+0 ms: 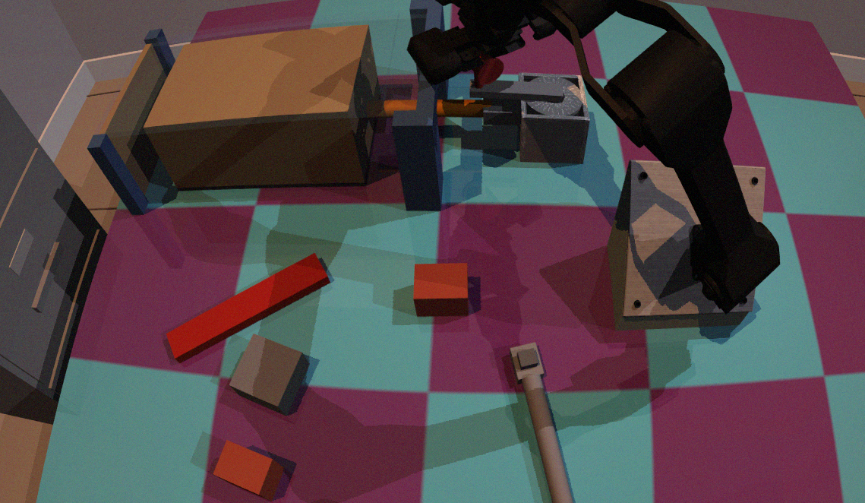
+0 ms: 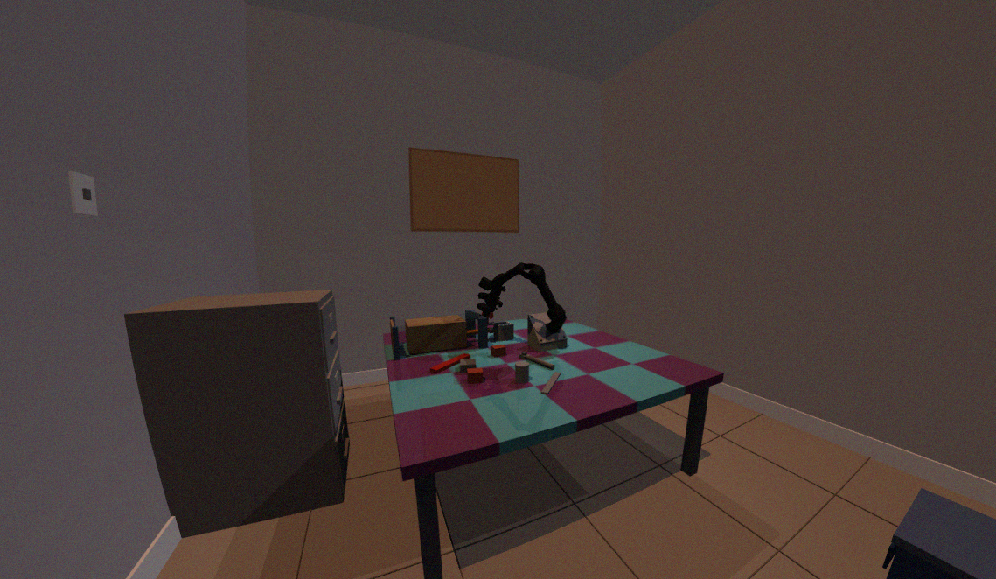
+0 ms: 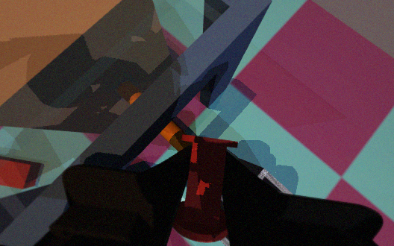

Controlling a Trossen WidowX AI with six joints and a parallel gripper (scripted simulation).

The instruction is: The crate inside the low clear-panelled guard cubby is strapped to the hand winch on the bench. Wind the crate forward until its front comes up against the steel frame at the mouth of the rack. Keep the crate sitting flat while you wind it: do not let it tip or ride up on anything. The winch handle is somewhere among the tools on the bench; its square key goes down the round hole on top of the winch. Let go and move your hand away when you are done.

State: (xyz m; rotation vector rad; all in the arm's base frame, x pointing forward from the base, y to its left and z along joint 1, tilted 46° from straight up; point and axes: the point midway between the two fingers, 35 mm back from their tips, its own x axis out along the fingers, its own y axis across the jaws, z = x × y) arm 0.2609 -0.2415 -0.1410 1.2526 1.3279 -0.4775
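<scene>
Right now the grey crank handle is 5 cm behind my gripper tip, 3 cm below it and 2 cm to the left of it. Round my gripper tip: blue steel frame (5 cm ahead, 3 cm below, 1 cm to the left); then red knob (1 cm to the left, 1 cm behind); then grey winch (12 cm behind, 10 cm below, 1 cm to the left).
</scene>
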